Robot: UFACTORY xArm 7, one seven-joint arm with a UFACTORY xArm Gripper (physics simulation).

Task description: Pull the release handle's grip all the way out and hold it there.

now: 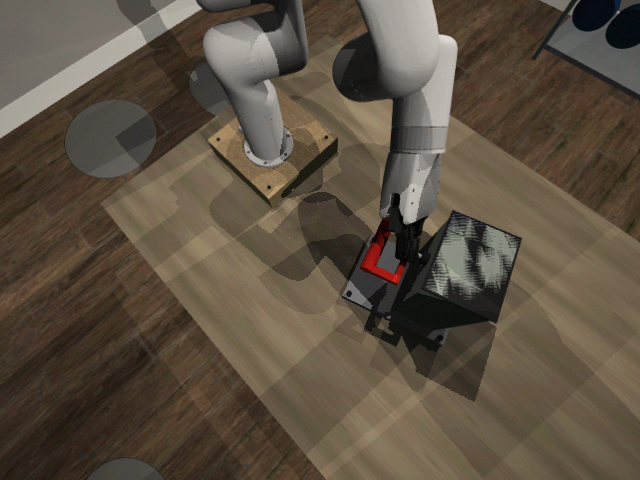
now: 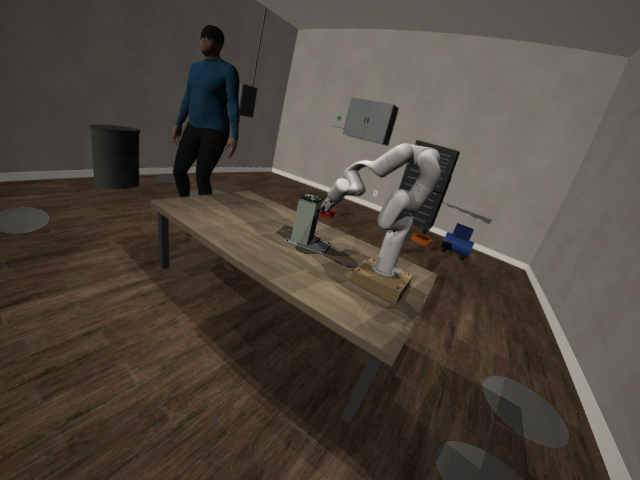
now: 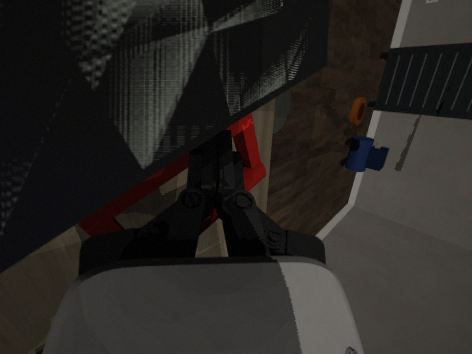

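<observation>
I can see my gripper (image 1: 405,259) here, and image 3 gives me another look at the same gripper (image 3: 214,144).
</observation>
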